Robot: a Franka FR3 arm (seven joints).
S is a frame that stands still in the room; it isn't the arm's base.
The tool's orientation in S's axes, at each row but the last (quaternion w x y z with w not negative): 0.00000, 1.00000, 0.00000, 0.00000; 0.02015, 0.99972, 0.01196, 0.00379; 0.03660, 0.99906, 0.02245, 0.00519; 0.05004, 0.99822, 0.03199, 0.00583; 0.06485, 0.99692, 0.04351, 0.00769; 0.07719, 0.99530, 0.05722, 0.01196; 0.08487, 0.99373, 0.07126, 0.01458; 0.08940, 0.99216, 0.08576, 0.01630
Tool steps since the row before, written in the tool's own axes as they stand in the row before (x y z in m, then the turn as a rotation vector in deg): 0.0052, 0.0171, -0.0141, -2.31, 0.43, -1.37; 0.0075, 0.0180, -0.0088, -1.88, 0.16, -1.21; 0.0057, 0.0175, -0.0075, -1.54, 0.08, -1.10; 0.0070, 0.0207, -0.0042, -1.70, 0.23, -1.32; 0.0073, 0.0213, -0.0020, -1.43, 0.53, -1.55; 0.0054, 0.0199, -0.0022, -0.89, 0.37, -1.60; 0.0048, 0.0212, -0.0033, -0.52, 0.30, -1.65; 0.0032, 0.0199, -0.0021, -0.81, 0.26, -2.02
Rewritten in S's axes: 0.0052, -0.0171, 0.0141, -2.31, -0.43, 1.37; 0.0079, -0.0174, 0.0096, -1.89, -0.16, 1.20; 0.0064, -0.0166, 0.0088, -1.55, -0.07, 1.09; 0.0082, -0.0197, 0.0063, -1.70, -0.21, 1.32; 0.0091, -0.0201, 0.0048, -1.41, -0.45, 1.59; 0.0075, -0.0186, 0.0053, -0.89, -0.22, 1.62; 0.0076, -0.0194, 0.0070, -0.54, -0.09, 1.67; 0.0064, -0.0184, 0.0057, -0.85, -0.04, 2.02
